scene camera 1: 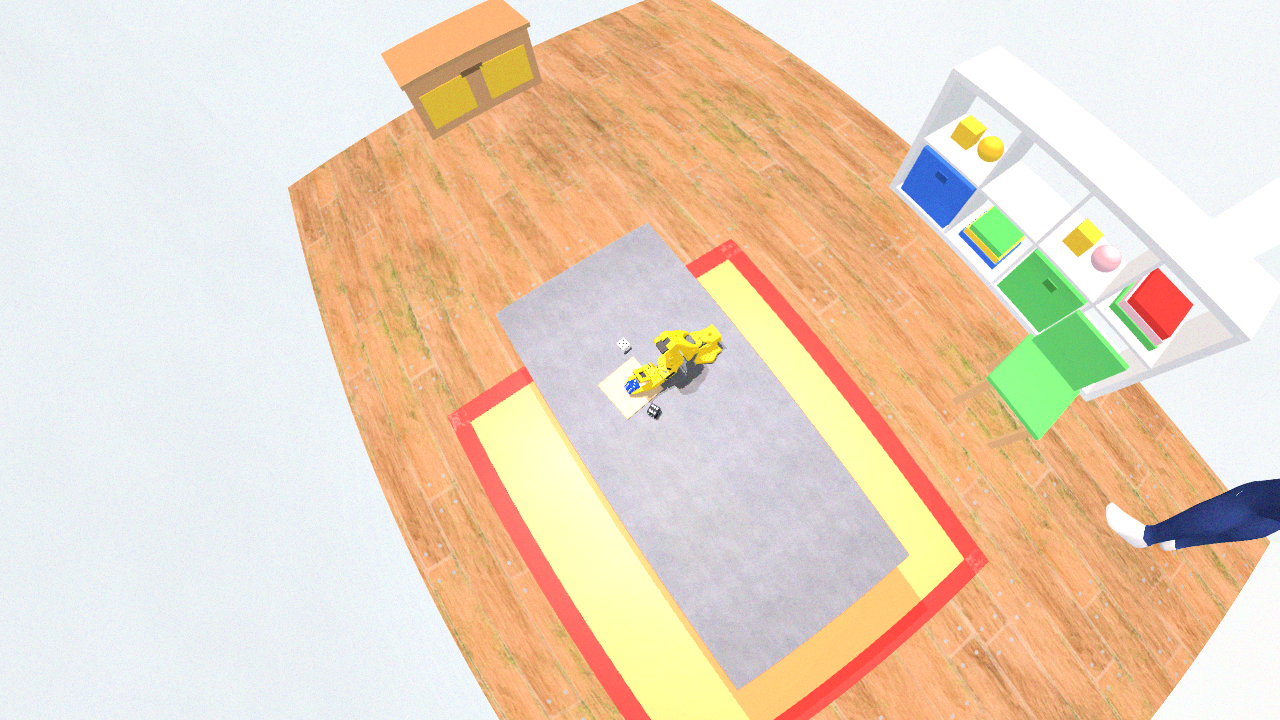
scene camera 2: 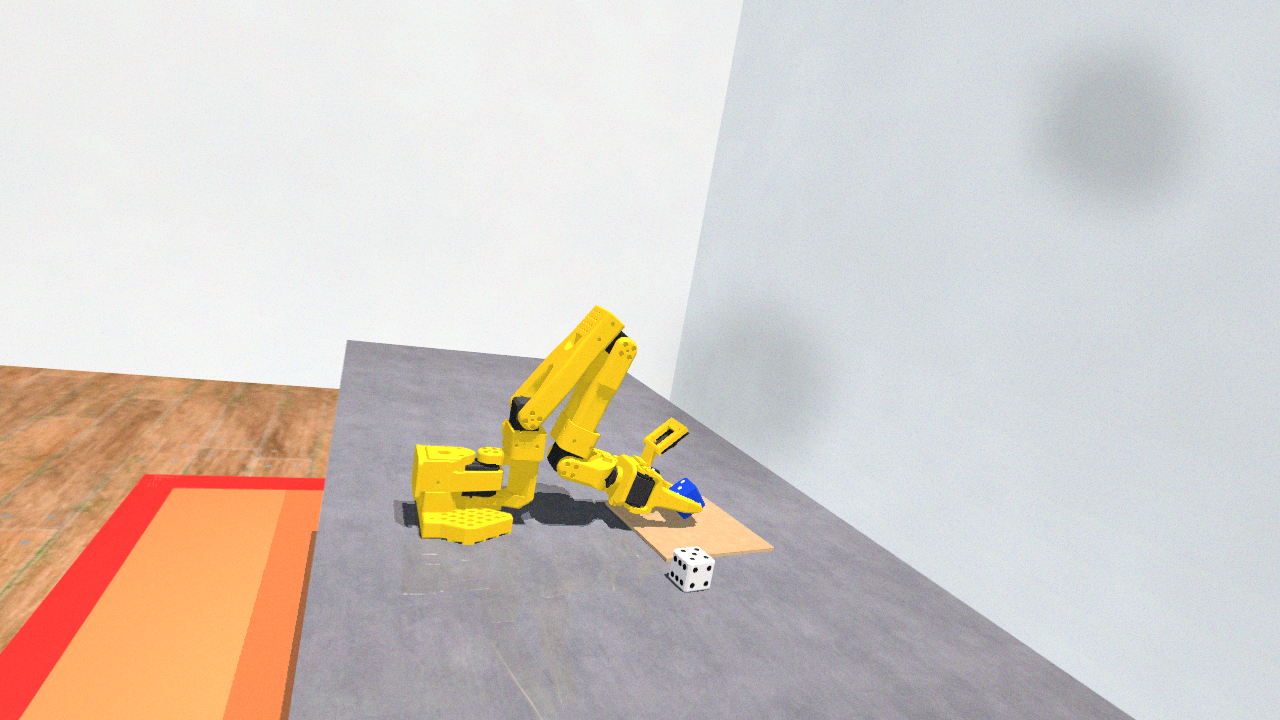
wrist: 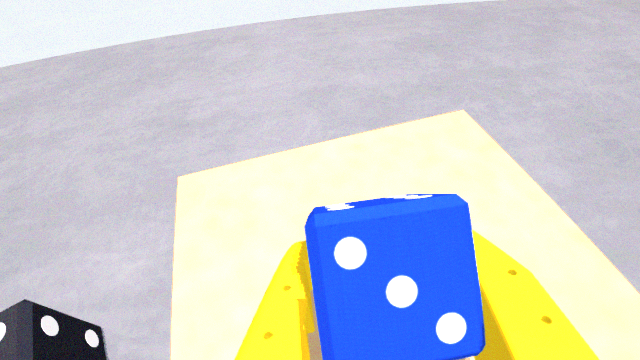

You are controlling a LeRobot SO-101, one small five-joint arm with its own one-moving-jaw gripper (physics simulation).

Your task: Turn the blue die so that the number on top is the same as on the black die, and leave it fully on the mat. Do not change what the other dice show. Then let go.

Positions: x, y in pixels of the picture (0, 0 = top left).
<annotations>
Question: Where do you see a white die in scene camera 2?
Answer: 691, 568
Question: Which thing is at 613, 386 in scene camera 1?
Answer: A tan mat.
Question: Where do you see a blue die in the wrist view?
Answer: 401, 270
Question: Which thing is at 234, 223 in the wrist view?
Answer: A tan mat.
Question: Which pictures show the tan mat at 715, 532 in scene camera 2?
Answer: Scene camera 1, scene camera 2 and the wrist view: all of them.
</annotations>
